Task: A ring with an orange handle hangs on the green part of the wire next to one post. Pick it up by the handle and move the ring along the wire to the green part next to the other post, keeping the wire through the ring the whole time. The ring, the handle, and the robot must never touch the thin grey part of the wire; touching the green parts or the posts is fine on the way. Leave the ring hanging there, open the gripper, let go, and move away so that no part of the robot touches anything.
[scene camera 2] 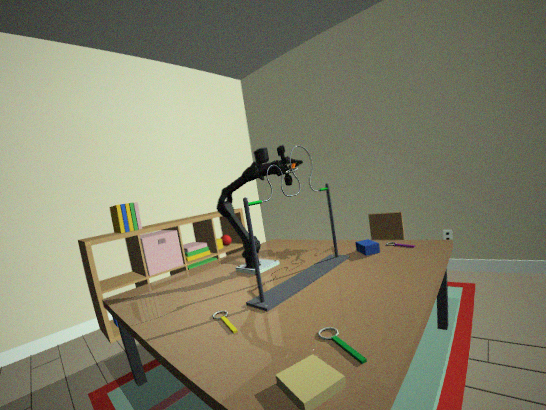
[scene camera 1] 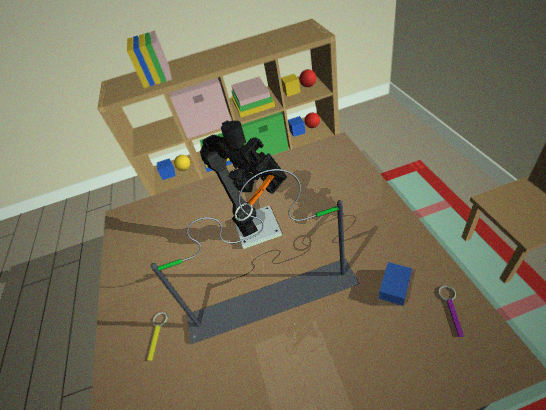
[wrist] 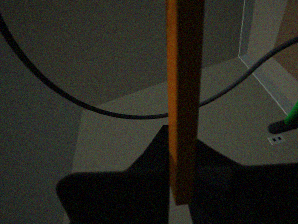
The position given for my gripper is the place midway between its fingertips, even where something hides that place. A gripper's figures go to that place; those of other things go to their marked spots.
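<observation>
You'd find my gripper [scene camera 1: 285, 177] 0.89 m from the lens, and then there's a blue block [scene camera 1: 394, 287] that's 1.22 m from the lens. So my gripper is nearer to the lens than the blue block.
</observation>
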